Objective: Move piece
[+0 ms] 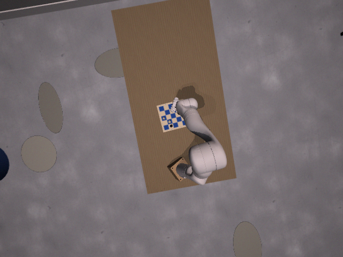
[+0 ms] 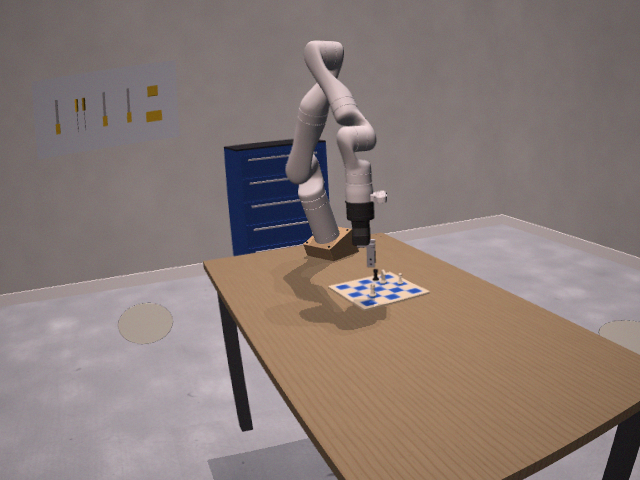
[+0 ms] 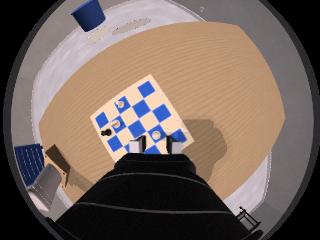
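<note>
The white piece is 90 mm below my hand. The rest, counted from my hand: blue-and-cream chessboard (40 mm behind, 40 mm to the left, 110 mm below); black piece (110 mm behind, 80 mm to the left, 90 mm below).
</note>
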